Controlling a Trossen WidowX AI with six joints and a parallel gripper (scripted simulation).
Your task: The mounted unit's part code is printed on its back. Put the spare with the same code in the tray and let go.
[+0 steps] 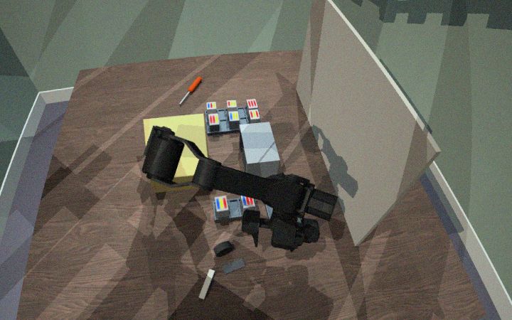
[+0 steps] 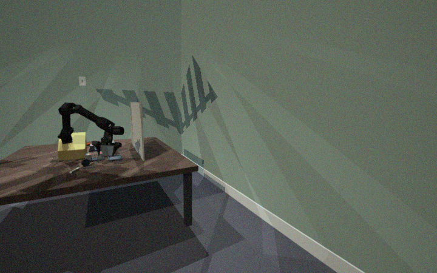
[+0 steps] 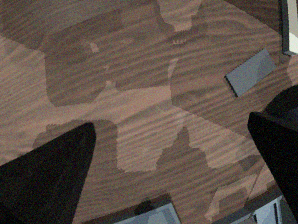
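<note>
My gripper tip is now 90 mm past the grey spare block, 180 mm to the right of it and 30 mm above it. Round my gripper tip: grey holder 50 mm behind, 170 mm to the left, 60 mm below; then beige panel 310 mm ahead, 290 mm to the left, 160 mm above; then grey tray 90 mm ahead, 130 mm to the left, 60 mm below.
</note>
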